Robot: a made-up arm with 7 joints. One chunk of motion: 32 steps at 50 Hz.
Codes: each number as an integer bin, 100 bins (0 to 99) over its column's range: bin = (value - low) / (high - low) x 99, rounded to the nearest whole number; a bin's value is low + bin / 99 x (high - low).
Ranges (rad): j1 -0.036..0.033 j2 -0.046..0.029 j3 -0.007..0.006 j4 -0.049..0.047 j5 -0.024..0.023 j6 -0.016..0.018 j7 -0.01..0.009
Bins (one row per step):
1: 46 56 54 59 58 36 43
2: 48 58 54 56 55 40 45
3: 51 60 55 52 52 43 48
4: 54 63 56 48 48 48 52
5: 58 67 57 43 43 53 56
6: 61 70 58 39 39 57 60
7: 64 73 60 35 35 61 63
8: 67 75 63 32 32 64 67
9: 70 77 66 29 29 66 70
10: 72 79 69 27 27 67 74
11: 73 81 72 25 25 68 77
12: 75 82 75 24 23 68 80
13: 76 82 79 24 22 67 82
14: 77 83 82 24 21 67 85
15: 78 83 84 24 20 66 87
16: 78 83 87 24 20 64 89
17: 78 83 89 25 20 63 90
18: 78 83 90 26 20 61 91
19: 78 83 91 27 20 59 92
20: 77 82 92 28 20 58 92
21: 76 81 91 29 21 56 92
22: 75 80 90 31 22 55 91
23: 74 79 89 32 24 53 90
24: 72 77 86 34 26 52 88
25: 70 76 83 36 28 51 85
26: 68 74 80 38 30 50 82
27: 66 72 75 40 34 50 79
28: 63 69 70 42 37 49 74
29: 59 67 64 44 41 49 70
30: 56 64 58 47 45 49 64
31: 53 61 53 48 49 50 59
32: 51 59 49 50 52 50 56
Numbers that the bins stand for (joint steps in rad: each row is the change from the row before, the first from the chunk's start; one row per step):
1: -0.00394 -0.00358 0.00009 0.00821 0.00354 -0.00364 -0.00175
2: -0.00255 -0.00206 0.00009 0.00530 0.00211 -0.00226 -0.00136
3: -0.00045 -0.00055 0.00022 0.00142 0.00069 -0.00123 -0.00079
4: 0.00164 0.00173 0.00035 -0.00245 -0.00121 0.00048 -0.00002
5: 0.00442 0.00476 0.00048 -0.00730 -0.00359 0.00220 0.00075
6: 0.00652 0.00703 0.00062 -0.01118 -0.00548 0.00358 0.00152
7: 0.00861 0.00930 0.00088 -0.01506 -0.00738 0.00495 0.00209
8: 0.01070 0.01082 0.00127 -0.01797 -0.00881 0.00598 0.00286
9: 0.01279 0.01233 0.00167 -0.02088 -0.01023 0.00667 0.00343
10: 0.01418 0.01385 0.00206 -0.02282 -0.01118 0.00701 0.00420
11: 0.01488 0.01536 0.00245 -0.02476 -0.01213 0.00735 0.00478
12: 0.01627 0.01612 0.00285 -0.02573 -0.01308 0.00735 0.00535
13: 0.01697 0.01612 0.00337 -0.02573 -0.01356 0.00701 0.00574
14: 0.01767 0.01688 0.00377 -0.02573 -0.01403 0.00701 0.00631
15: 0.01836 0.01688 0.00403 -0.02573 -0.01451 0.00667 0.00670
16: 0.01836 0.01688 0.00442 -0.02573 -0.01451 0.00598 0.00708
17: 0.01836 0.01688 0.00469 -0.02476 -0.01451 0.00564 0.00727
18: 0.01836 0.01688 0.00482 -0.02379 -0.01451 0.00495 0.00746
19: 0.01836 0.01688 0.00495 -0.02282 -0.01451 0.00426 0.00766
20: 0.01767 0.01612 0.00508 -0.02185 -0.01451 0.00392 0.00766
21: 0.01697 0.01536 0.00495 -0.02088 -0.01403 0.00323 0.00766
22: 0.01627 0.01461 0.00482 -0.01894 -0.01356 0.00289 0.00746
23: 0.01558 0.01385 0.00469 -0.01797 -0.01261 0.00220 0.00727
24: 0.01418 0.01233 0.00429 -0.01603 -0.01166 0.00186 0.00689
25: 0.01279 0.01158 0.00390 -0.01409 -0.01071 0.00152 0.00631
26: 0.01139 0.01006 0.00351 -0.01215 -0.00976 0.00117 0.00574
27: 0.01000 0.00855 0.00285 -0.01021 -0.00786 0.00117 0.00516
28: 0.00791 0.00627 0.00219 -0.00827 -0.00643 0.00083 0.00420
29: 0.00512 0.00476 0.00140 -0.00633 -0.00454 0.00083 0.00343
30: 0.00303 0.00248 0.00062 -0.00342 -0.00264 0.00083 0.00228
31: 0.00094 0.00021 -0.00004 -0.00245 -0.00074 0.00117 0.00132
32: -0.00045 -0.00130 -0.00057 -0.00052 0.00069 0.00117 0.00075

